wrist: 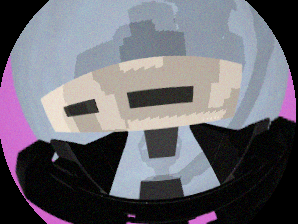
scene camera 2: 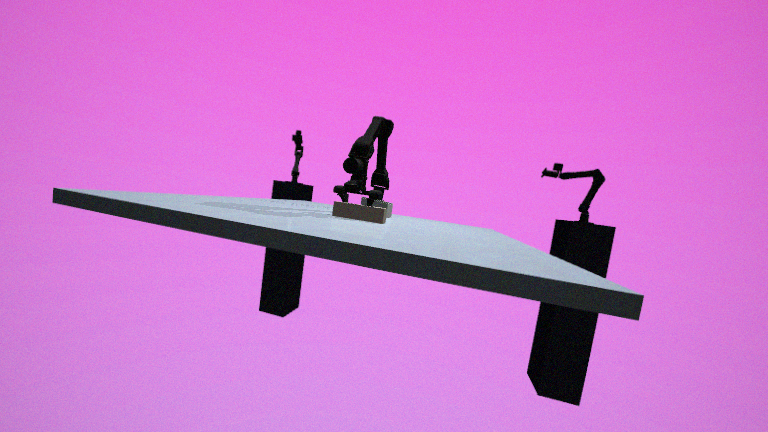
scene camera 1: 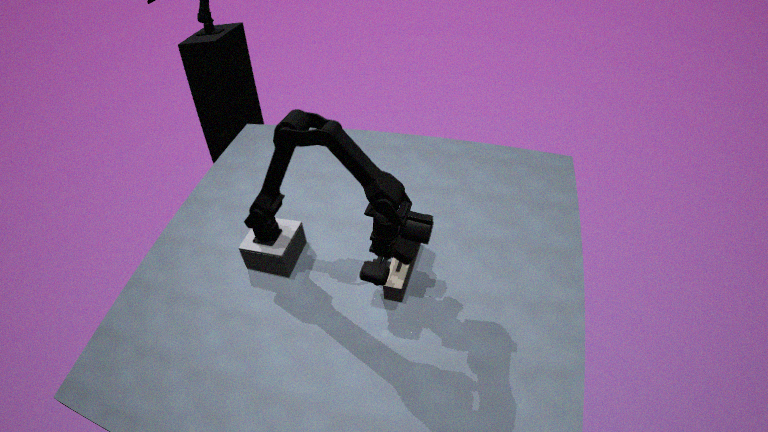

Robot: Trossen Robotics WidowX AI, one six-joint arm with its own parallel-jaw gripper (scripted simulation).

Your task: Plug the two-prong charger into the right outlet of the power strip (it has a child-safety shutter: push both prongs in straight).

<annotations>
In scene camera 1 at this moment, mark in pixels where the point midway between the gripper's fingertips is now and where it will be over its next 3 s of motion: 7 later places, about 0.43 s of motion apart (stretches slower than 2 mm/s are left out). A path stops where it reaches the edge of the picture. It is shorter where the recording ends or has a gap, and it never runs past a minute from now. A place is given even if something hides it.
The gripper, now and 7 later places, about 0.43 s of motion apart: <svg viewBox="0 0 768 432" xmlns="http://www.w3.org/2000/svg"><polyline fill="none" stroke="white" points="381,271 381,271 379,271 378,271 377,271 373,270 368,269 362,268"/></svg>
</annotations>
